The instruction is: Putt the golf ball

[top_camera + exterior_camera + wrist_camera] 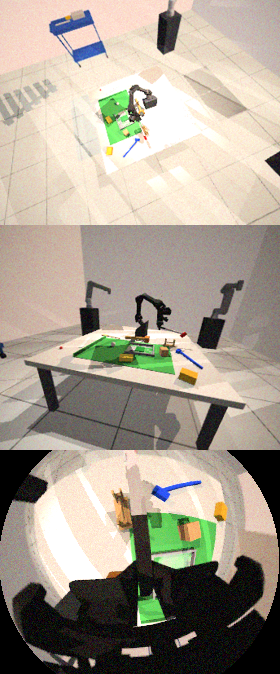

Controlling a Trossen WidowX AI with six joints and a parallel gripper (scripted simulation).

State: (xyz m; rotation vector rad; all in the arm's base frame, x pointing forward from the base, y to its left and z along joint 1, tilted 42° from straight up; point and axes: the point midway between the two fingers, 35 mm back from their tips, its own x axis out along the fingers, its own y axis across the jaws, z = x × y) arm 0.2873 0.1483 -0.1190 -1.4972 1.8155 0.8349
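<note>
Right now the red putter is 130 mm to the left of my gripper tip and 10 mm ahead of it. Also, from my gripper tip: brown block: 210 mm ahead, 140 mm below, 40 mm to the left; then green mat: 260 mm to the right, 190 mm ahead, 170 mm below; then blue putter: 230 mm to the left, 220 mm ahead, 150 mm below.
</note>
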